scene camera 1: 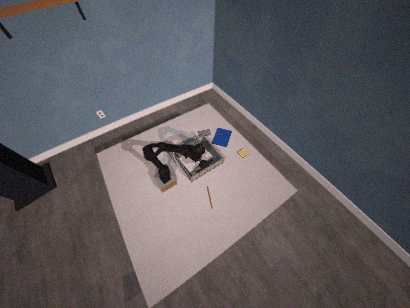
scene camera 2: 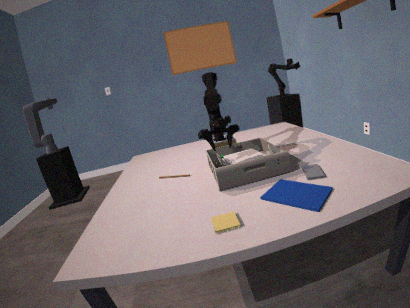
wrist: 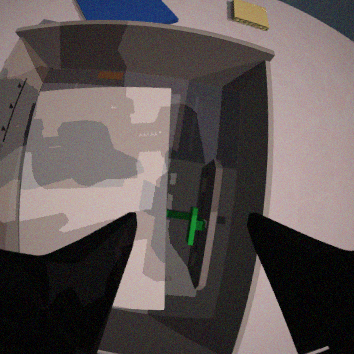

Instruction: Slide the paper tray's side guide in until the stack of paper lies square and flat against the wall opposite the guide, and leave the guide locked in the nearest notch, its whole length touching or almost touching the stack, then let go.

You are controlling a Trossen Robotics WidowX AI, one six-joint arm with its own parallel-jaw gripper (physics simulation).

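Frame: origin at the arm's base, x left, y back, z up, level; millimetres.
Seen in the pictures: gripper, between the fingertips: (scene camera 1: 201, 161) (scene camera 2: 222, 149) (wrist: 192, 219); arm's base, origin of its link: (scene camera 1: 165, 178) (scene camera 2: 219, 139).
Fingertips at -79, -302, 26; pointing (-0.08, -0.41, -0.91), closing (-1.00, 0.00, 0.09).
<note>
Offsets run from my fingertips to a thing's middle, as dx, dy, dz.
The grey paper tray {+79, -33, -62} (scene camera 1: 207, 173) (scene camera 2: 250, 175) (wrist: 254, 125) stands on the table. The white paper stack {+103, -14, -80} (scene camera 2: 245, 156) (wrist: 95, 200) lies inside it, along the left wall in the wrist view; its right edge looks straight. The side guide {-12, +11, -66} (wrist: 209, 225) is an upright dark plate to the right of the stack, with a visible gap between them. Its green latch {-2, +9, -66} (scene camera 2: 222, 157) (wrist: 192, 227) is on the side facing the paper. My gripper (scene camera 2: 223, 147) (wrist: 192, 219) is open and empty, with its fingertips apart on either side of the guide and latch. Whether the guide sits in a notch is not visible.
A blue folder {+121, -380, -106} (scene camera 1: 222, 137) (scene camera 2: 297, 195) (wrist: 125, 10) and a yellow pad {-147, -388, -104} (scene camera 1: 243, 153) (scene camera 2: 226, 222) (wrist: 249, 15) lie beyond the tray's far wall in the wrist view. A thin brown stick {-241, +124, -106} (scene camera 1: 209, 197) (scene camera 2: 175, 176) and a flat grey item {+276, -284, -104} (scene camera 1: 204, 132) (scene camera 2: 314, 171) lie on opposite sides of the tray.
</note>
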